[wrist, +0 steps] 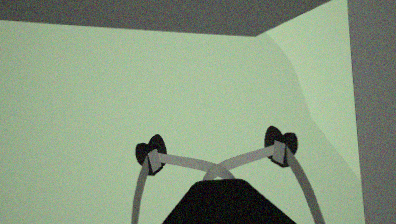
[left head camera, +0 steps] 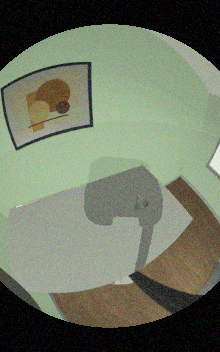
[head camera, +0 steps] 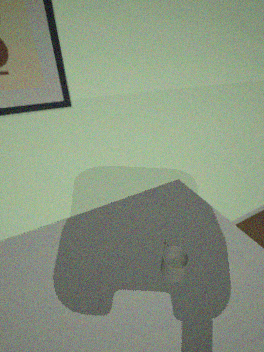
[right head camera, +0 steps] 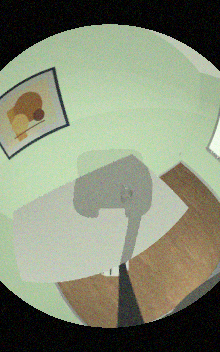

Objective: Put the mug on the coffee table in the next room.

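Observation:
A small greyish mug [head camera: 175,261] [left head camera: 142,202] [right head camera: 126,193] stands on a pale grey table top [head camera: 35,290] [left head camera: 50,240] [right head camera: 50,240] near its far right corner, inside a dark shadow. Its colour blends with the shadow. My gripper [wrist: 214,143] is open in the wrist view, with its two fingertips wide apart and the green wall behind the gap. The mug does not show in the wrist view, and the gripper does not show clearly in the head views. No coffee table can be made out.
A framed picture [head camera: 30,65] [left head camera: 55,105] [right head camera: 30,112] hangs on the green wall [head camera: 150,130] behind the table. Wooden floor [left head camera: 100,305] [right head camera: 185,245] runs in front and to the right. A dark bar [left head camera: 165,295] [right head camera: 127,300] crosses low in both side head views.

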